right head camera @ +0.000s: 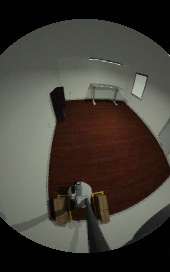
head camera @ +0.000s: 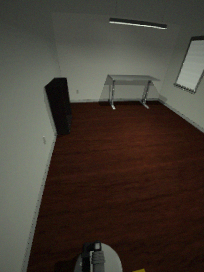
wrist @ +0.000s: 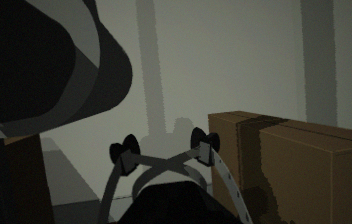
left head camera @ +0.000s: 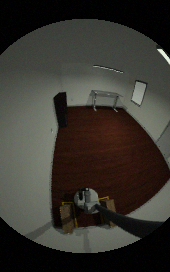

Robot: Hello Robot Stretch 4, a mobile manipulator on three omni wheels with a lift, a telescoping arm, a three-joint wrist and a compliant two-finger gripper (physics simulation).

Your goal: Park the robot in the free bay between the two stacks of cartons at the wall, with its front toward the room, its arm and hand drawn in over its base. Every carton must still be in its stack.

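Frame: origin at the robot's base, x ahead, y left, z up, level; metres.
Seen in the pictures: gripper, fingertip midpoint: (right head camera: 72, 201) (wrist: 165, 143) (left head camera: 81, 208).
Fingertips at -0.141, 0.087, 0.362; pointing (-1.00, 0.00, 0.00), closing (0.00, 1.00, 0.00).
Pixels of each thing's top centre, then the offset from my fingertips to it, as dx, dy, dz. "*": a spot on its surface instead.
- right stack, top centre: (right head camera: 102, 202) (left head camera: 110, 207) -0.058, -0.428, -0.028
- left edge, surface spot: (wrist: 25, 180) * -0.330, -0.389, -0.141
The round pale base (head camera: 114, 260) (left head camera: 93, 196) (right head camera: 86, 190) is at the mouth of the bay, its rear part between the front ends of the two stacks. The left stack of brown cartons (left head camera: 66, 219) (right head camera: 61, 211) and the right stack (left head camera: 110, 213) (right head camera: 101, 208) stand upright near the wall. Cartons also show in the wrist view, one close at right (wrist: 290, 172) and one at the left edge (wrist: 25, 180). The head camera faces the room. The arm and hand are drawn in over the base. My gripper (wrist: 165, 143) is open and empty, facing the wall. Whether the base touches a carton is unclear.
Yellow floor lines (left head camera: 75, 216) (right head camera: 98, 193) edge the stacks. A dark cabinet (head camera: 61, 107) (left head camera: 60, 110) (right head camera: 58, 105) stands along the left wall. A grey table (head camera: 132, 78) (left head camera: 106, 93) (right head camera: 104, 87) stands at the far wall. The wall behind the bay (wrist: 225, 60) is close.
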